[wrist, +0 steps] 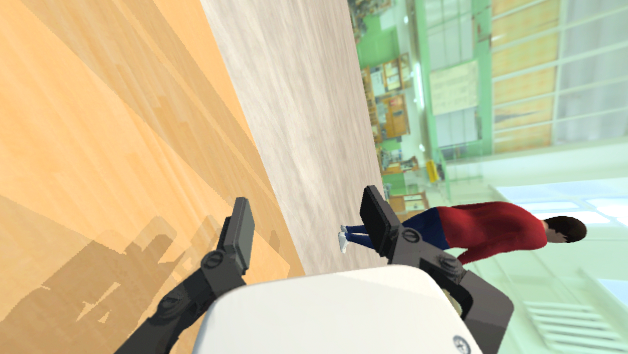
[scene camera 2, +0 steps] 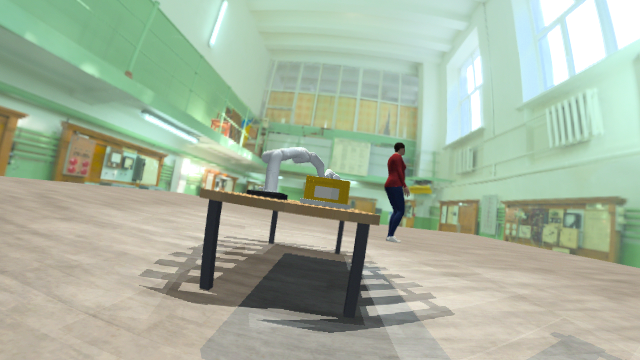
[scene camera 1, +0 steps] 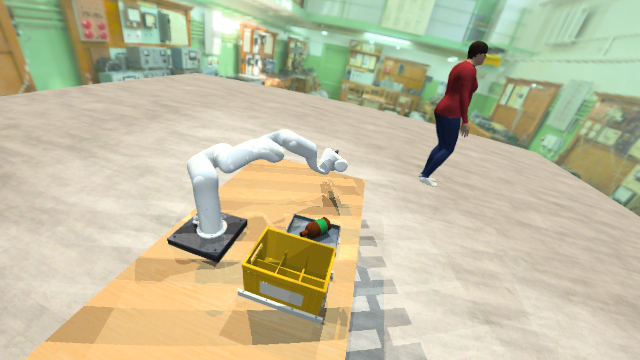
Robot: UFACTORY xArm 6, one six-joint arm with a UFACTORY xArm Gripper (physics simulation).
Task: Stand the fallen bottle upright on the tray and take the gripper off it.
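Places are measured from the arm's base along level axes (x right, y ahead, z up), in millimetres.
Pixels of known places: gripper, fingertip midpoint: (wrist: 308, 204); arm's base at its link origin: (scene camera 2: 270, 192) (scene camera 1: 212, 228).
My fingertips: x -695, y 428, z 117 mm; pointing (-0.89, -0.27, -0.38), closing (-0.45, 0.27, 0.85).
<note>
For each thing: its top centre in the pictures, then the offset to it from my fingertips. "*": a spot on its surface instead.
- brown bottle with a green band, top centre: (scene camera 1: 315, 223) dx +549, dy +11, dz -75 mm
- grey tray at a spot on its surface: (scene camera 1: 296, 218) * dx +464, dy -93, dz -147 mm
- yellow crate at its top centre: (scene camera 1: 292, 255) (scene camera 2: 328, 179) dx +840, dy -35, dz +21 mm
- pale rail at its top centre: (scene camera 1: 279, 304) (scene camera 2: 325, 201) dx +939, dy -44, dz -124 mm
A brown bottle with a green band (scene camera 1: 318, 228) lies on its side on the grey tray (scene camera 1: 296, 218), behind the yellow crate in scene camera 1. Its neck points toward the lower left of that view. My gripper (wrist: 308, 204) is open, with its two black fingers wide apart and empty in the wrist view. In scene camera 1 the arm's wrist is above the table, beyond the tray and apart from the bottle; the fingers are mostly hidden there. The bottle and tray do not show in the wrist view.
A yellow crate (scene camera 1: 289, 297) (scene camera 2: 313, 183) with compartments stands close in front of the tray, with a pale rail (scene camera 1: 280, 306) along its base. The arm's dark base plate (scene camera 1: 220, 248) is to the left. A person in red (scene camera 1: 457, 90) (scene camera 2: 396, 171) (wrist: 492, 225) stands beyond the table edge.
</note>
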